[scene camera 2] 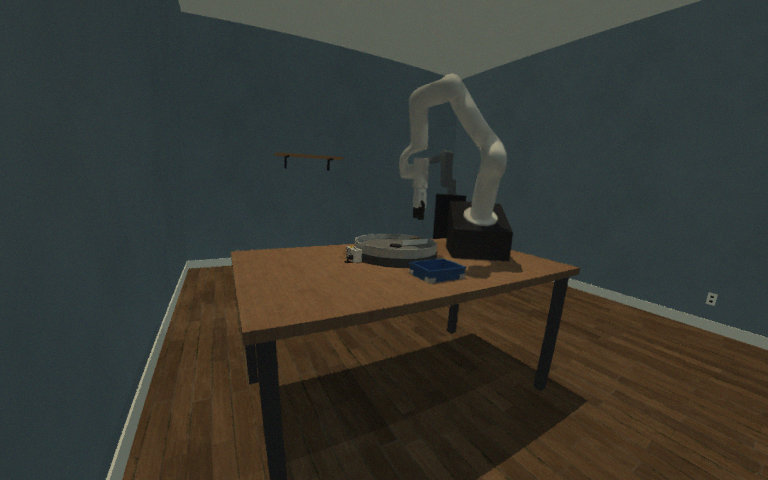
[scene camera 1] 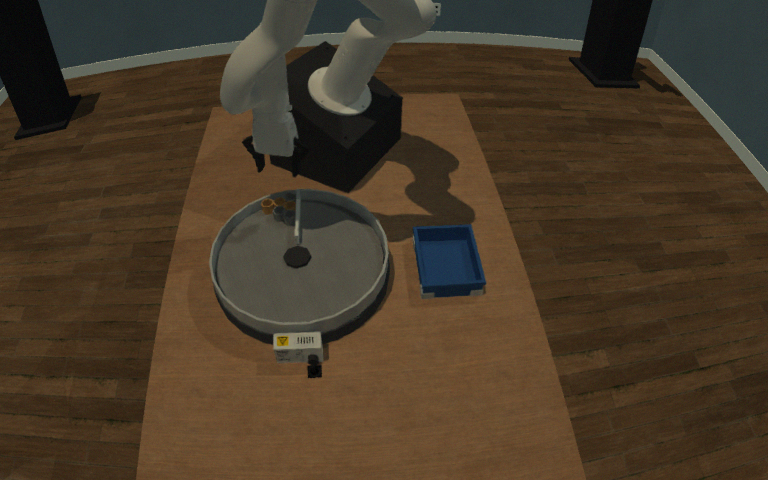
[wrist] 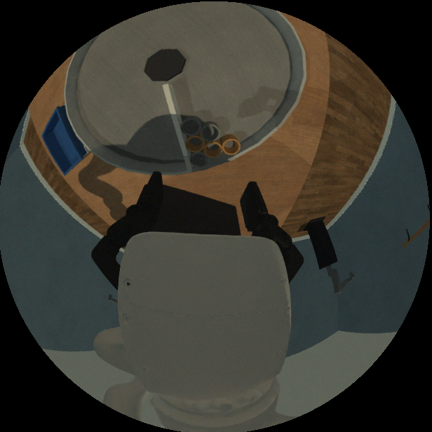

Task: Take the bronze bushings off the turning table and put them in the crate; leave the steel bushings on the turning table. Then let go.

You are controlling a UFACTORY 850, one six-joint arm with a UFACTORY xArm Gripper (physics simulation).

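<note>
Three bronze bushings, at the left (scene camera 1: 267, 208) (wrist: 237, 141), in the middle and beside the bar, stand clustered with three grey steel bushings, one of them (scene camera 1: 289, 217) (wrist: 191, 120) near the bar, on the turning table (scene camera 1: 254, 277) (scene camera 2: 396, 255) (wrist: 235, 60). The cluster is near the rim on the robot's side, with the bushings close together or touching. The blue crate (scene camera 1: 451, 290) (scene camera 2: 438, 276) (wrist: 75, 134) stands beside the turning table and looks empty in scene camera 1. My gripper (scene camera 1: 277, 172) (scene camera 2: 418, 217) (wrist: 204, 185) is open and empty, above and robot-side of the cluster.
A pale bar (scene camera 1: 297, 217) (wrist: 177, 125) runs from near the dark hub (scene camera 1: 297, 256) (wrist: 165, 65) to the rim, right beside the cluster. A raised rim surrounds the turning table. A white control box (scene camera 1: 297, 346) (scene camera 2: 354, 254) stands at its front; the black robot base (scene camera 1: 351, 150) (scene camera 2: 478, 240) is behind.
</note>
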